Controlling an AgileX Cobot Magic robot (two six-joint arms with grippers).
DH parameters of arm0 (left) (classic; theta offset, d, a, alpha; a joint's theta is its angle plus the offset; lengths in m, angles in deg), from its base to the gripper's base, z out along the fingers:
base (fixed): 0 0 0 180
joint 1: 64.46 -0.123 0 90
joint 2: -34.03 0 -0.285 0
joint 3: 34.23 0 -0.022 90
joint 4: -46.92 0.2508 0 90
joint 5: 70.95 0 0.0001 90
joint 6: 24 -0.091 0 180
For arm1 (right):
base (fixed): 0 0 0 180
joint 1: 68.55 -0.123 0 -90
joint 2: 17.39 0 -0.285 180
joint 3: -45.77 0 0.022 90
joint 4: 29.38 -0.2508 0 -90
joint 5: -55.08 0 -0.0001 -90
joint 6: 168.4 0.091 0 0
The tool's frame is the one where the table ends.
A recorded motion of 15 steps. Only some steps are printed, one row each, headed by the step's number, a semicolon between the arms.
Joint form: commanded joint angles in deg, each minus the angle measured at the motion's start. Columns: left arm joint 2, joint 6, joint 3, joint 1, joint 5, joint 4; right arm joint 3, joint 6, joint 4, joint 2, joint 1, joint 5.
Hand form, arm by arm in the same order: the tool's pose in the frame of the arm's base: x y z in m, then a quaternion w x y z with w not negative. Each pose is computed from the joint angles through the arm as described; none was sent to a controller.
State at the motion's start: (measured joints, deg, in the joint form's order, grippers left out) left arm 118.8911 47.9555 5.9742 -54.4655 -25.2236 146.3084; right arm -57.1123 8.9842 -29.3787 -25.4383 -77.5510 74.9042
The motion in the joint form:
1: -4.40 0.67 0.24 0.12 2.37 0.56; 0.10 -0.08 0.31 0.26 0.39 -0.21
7: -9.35 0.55 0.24 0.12 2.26 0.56; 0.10 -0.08 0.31 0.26 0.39 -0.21
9: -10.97 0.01 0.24 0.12 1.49 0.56; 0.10 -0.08 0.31 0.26 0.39 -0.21
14: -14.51 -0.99 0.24 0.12 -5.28 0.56; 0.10 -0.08 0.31 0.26 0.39 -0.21
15: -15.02 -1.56 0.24 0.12 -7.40 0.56; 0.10 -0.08 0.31 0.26 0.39 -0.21
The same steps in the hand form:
1: 0.2103 -0.1052 0.2528 0.43695 0.45356 0.72178 -0.28704; 0.0530 0.0079 0.1823 0.61069 -0.07941 0.78733 0.02926
7: 0.1985 -0.1030 0.2718 0.47118 0.46241 0.70025 -0.27169; 0.0530 0.0079 0.1823 0.61069 -0.07941 0.78733 0.02926
9: 0.1953 -0.1016 0.2775 0.48482 0.46569 0.69343 -0.25930; 0.0530 0.0079 0.1823 0.61069 -0.07941 0.78733 0.02926
14: 0.1942 -0.0936 0.2888 0.52311 0.45200 0.69511 -0.19718; 0.0530 0.0079 0.1823 0.61069 -0.07941 0.78733 0.02926
15: 0.1953 -0.0912 0.2903 0.53104 0.44781 0.69692 -0.17822; 0.0530 0.0079 0.1823 0.61069 -0.07941 0.78733 0.02926

